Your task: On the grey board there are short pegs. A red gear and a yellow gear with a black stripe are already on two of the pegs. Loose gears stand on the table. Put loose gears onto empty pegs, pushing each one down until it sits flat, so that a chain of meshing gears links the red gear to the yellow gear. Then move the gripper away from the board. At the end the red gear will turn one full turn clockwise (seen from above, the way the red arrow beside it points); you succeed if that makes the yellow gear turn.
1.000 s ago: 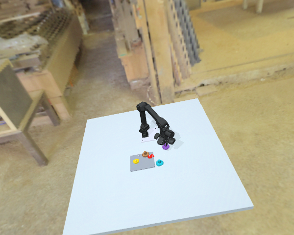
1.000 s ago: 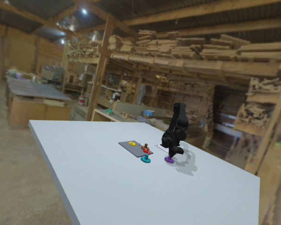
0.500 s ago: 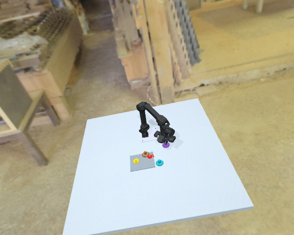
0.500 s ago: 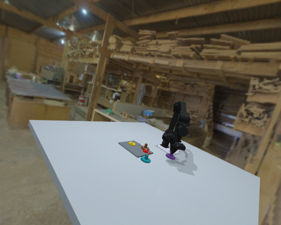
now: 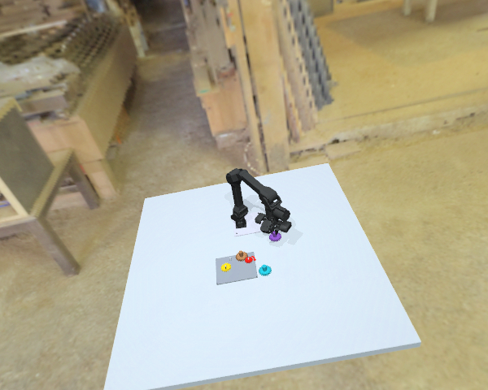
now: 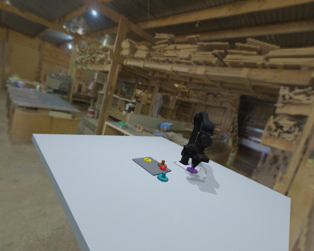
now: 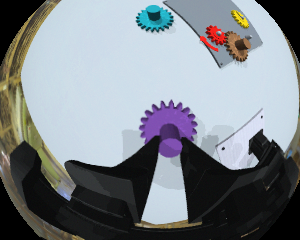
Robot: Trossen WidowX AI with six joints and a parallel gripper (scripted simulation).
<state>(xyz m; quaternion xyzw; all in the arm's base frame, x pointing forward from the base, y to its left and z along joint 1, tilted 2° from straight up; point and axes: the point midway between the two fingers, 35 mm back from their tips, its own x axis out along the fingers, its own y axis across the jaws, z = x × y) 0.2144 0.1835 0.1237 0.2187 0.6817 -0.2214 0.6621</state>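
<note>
My gripper tip is now 280 mm to the left of the yellow gear, 100 mm short of it and 80 mm above it. From my gripper tip the other things lie so: red arrow (130 mm to the right, 90 mm below, 60 mm ahead); then purple gear (10 mm below); then teal gear (150 mm ahead, 80 mm to the right, 80 mm below).
</note>
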